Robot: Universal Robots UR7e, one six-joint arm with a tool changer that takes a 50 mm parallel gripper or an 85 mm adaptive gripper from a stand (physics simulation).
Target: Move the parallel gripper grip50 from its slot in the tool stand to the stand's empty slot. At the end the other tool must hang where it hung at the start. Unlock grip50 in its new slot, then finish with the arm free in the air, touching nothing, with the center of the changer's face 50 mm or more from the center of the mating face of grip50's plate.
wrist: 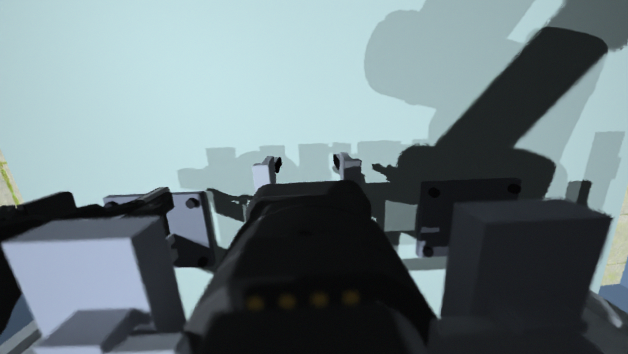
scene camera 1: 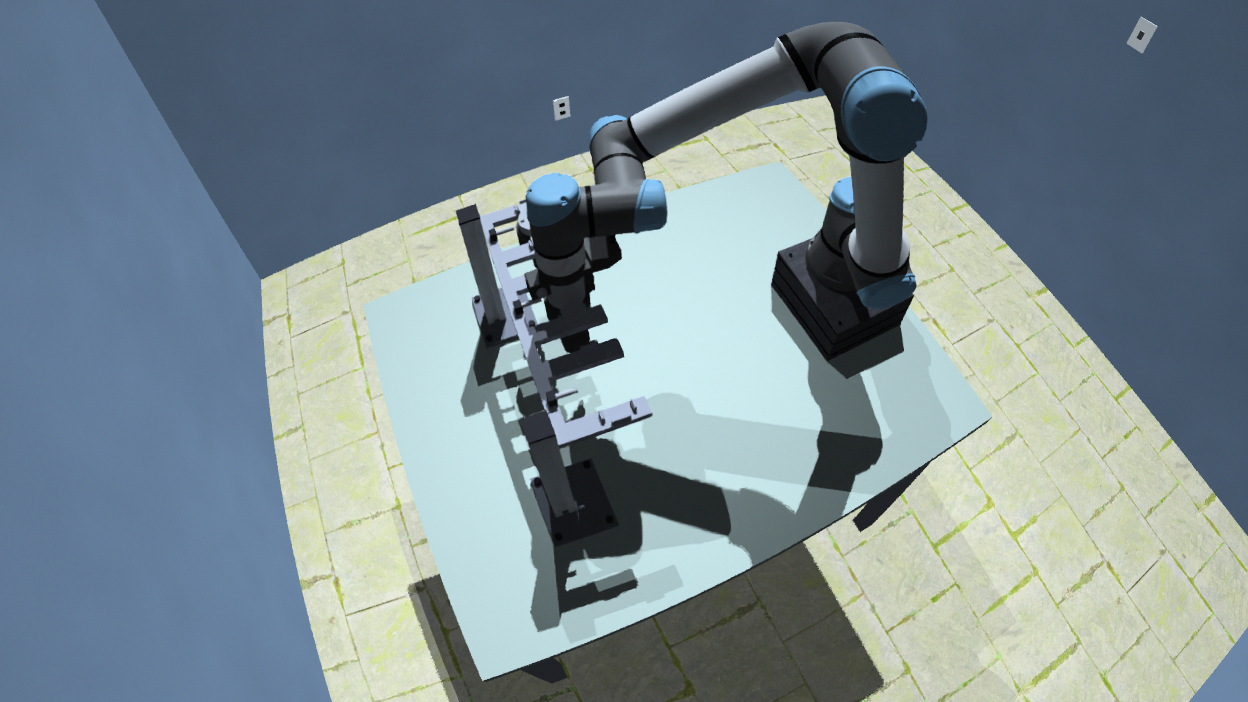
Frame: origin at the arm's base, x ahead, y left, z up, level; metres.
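Where they show: arm's base, origin of its link: (scene camera 1: pixel 838 262).
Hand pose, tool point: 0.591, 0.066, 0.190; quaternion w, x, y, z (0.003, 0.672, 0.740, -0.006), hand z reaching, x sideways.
Note:
Things, the pixels of their top centre, and the offset from my tool point, as dx, dy, dz. "*": a spot on its surface instead. Level surfaces: height alone.
- tool, a spot on its surface: (wrist: pixel 45 207) * +0.017, -0.222, -0.155
- plate, a spot on its surface: (wrist: pixel 470 200) * +0.042, +0.235, -0.289
- table, height of its surface: dz -0.301
The parallel gripper grip50 (scene camera 1: pixel 569 301) (wrist: pixel 306 172) hangs fingers down in a middle slot of the tool stand (scene camera 1: pixel 482 270), directly under the arm's wrist. Its two fingertips stand apart with nothing between them. In the wrist view its dark body runs down the middle, between two fork arms (wrist: pixel 75 270) (wrist: pixel 525 255). A row of gold contacts (wrist: pixel 302 300) shows near the changer's dark edge. The changer is at grip50's plate; whether it is locked or fully seated cannot be told. The other tool (wrist: pixel 45 207) hangs at the left. The empty slot is beside the near end arm (scene camera 1: pixel 610 420).
The stand's two posts rise from bolted base plates (scene camera 1: pixel 602 502) (wrist: pixel 187 225); the other plate (wrist: pixel 470 200) is at the right in the wrist view. Dark fork arms (scene camera 1: pixel 589 357) (scene camera 1: pixel 576 323) stick out close beside grip50. The robot base (scene camera 1: pixel 837 305) stands across the table (scene camera 1: pixel 706 288).

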